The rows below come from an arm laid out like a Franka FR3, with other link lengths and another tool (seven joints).
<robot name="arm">
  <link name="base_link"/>
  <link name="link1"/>
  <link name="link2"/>
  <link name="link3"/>
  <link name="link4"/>
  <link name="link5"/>
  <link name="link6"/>
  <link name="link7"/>
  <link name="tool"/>
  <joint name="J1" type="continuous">
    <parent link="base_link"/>
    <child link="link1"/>
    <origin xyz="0 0 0.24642" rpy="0 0 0"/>
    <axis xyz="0 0 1"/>
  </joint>
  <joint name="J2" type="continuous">
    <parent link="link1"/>
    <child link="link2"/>
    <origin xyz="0 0 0" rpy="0 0 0"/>
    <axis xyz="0 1 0"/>
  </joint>
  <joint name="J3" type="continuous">
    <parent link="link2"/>
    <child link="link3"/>
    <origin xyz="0 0 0.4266" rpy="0 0 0"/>
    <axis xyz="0 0 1"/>
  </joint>
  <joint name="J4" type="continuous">
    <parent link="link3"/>
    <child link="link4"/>
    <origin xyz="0.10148 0 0" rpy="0 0 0"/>
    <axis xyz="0 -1 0"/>
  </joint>
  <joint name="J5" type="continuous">
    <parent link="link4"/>
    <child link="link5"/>
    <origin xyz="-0.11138 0 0.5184" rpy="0 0 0"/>
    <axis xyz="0 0 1"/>
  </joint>
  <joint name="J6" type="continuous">
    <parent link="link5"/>
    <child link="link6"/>
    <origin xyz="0 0 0" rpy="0 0 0"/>
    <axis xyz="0 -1 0"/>
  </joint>
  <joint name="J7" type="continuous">
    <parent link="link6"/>
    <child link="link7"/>
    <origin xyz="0.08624 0 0" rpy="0 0 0"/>
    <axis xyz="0 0 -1"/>
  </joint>
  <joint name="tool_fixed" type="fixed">
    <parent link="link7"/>
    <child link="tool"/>
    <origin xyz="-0.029 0.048 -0.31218" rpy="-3.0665 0 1.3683"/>
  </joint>
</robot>
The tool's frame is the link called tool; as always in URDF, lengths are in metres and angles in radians. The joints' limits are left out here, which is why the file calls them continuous.
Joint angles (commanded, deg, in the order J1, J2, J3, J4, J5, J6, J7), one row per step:
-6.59, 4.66, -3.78, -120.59, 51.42, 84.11, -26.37
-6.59, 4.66, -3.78, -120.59, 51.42, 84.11, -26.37
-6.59, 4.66, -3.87, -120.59, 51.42, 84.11, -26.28
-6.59, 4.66, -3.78, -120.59, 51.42, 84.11, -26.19
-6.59, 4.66, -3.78, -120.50, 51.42, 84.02, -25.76
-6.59, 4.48, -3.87, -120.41, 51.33, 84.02, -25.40
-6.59, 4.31, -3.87, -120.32, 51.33, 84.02, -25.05
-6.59, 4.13, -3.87, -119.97, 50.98, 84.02, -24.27
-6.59, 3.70, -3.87, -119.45, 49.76, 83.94, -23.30
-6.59, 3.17, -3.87, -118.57, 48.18, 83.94, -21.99
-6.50, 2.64, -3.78, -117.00, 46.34, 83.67, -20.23
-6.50, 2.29, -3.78, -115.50, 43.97, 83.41, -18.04
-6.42, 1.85, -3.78, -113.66, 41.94, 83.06, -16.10
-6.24, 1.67, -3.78, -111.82, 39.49, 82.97, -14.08
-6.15, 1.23, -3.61, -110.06, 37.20, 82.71, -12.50
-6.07, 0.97, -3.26, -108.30, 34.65, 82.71, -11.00
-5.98, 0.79, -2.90, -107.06, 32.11, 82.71, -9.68
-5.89, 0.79, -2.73, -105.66, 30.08, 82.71, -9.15
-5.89, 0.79, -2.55, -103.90, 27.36, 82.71, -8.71
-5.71, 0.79, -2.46, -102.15, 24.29, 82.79, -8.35
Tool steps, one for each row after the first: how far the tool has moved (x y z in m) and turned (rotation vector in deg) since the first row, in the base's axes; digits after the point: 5 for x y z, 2 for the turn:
0.00000, 0.00000, 0.00000, 0.00, 0.00, 0.00
0.00034, -0.00085, -0.00001, -0.03, 0.08, -0.13
0.00016, 0.00007, 0.00003, -0.05, 0.15, -0.08
0.00068, 0.00023, 0.00101, -0.15, 0.47, -0.22
0.00131, -0.00080, 0.00305, -0.37, 0.52, -0.42
0.00196, -0.00073, 0.00536, -0.51, 0.56, -0.58
0.00342, -0.00165, 0.00833, -1.10, 0.74, -0.74
0.00271, -0.00481, 0.01186, -2.49, 0.83, -0.48
0.00363, -0.00937, 0.01738, -4.41, 0.74, -0.30
0.00647, -0.01332, 0.02781, -6.70, 0.50, 0.05
0.00869, -0.02070, 0.03415, -9.59, 0.90, 0.13
0.01272, -0.02690, 0.04557, -12.19, 0.64, 0.13
0.01738, -0.03405, 0.05258, -15.30, 0.55, 0.08
0.02018, -0.04010, 0.06285, -18.12, -0.02, 0.21
0.02389, -0.04604, 0.07034, -21.23, -0.69, 0.36
0.02530, -0.05181, 0.07337, -24.20, -0.96, 0.60
0.02877, -0.05831, 0.07798, -26.48, -1.82, 0.90
0.03319, -0.06919, 0.08378, -29.46, -3.03, 1.24
0.03755, -0.08121, 0.08908, -32.77, -4.35, 1.67

